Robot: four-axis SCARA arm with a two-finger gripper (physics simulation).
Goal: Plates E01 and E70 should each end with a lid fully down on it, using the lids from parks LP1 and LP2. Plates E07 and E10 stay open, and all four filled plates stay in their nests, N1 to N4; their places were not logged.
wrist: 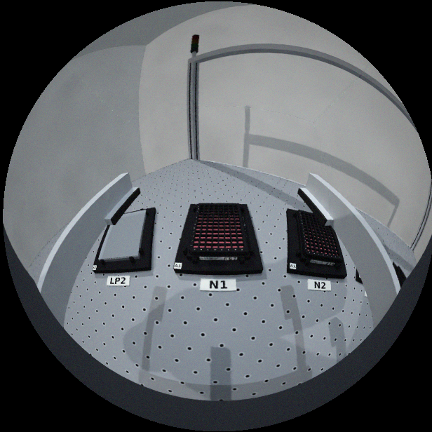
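Note:
My gripper (218,176) is open and empty, its two fingers spread wide above the deck. Between the fingers in the view, a plate with pink-red wells (218,230) sits in nest N1 (255,262); it has no lid, and its front label is small and seems to end in 7. A second open plate with pink-red wells (320,242) sits in nest N2 (294,237), partly behind the right finger; its label is not readable. A pale grey lid (124,235) lies flat on park LP2 (145,265), partly behind the left finger. LP1, E01, E10 and E70 cannot be made out.
Name cards for LP2 (118,281), N1 (218,285) and N2 (319,285) lie in front of their stations. Part of another black nest (400,273) shows beyond the right finger. A post (193,110) with a signal light (195,43) stands at the back corner.

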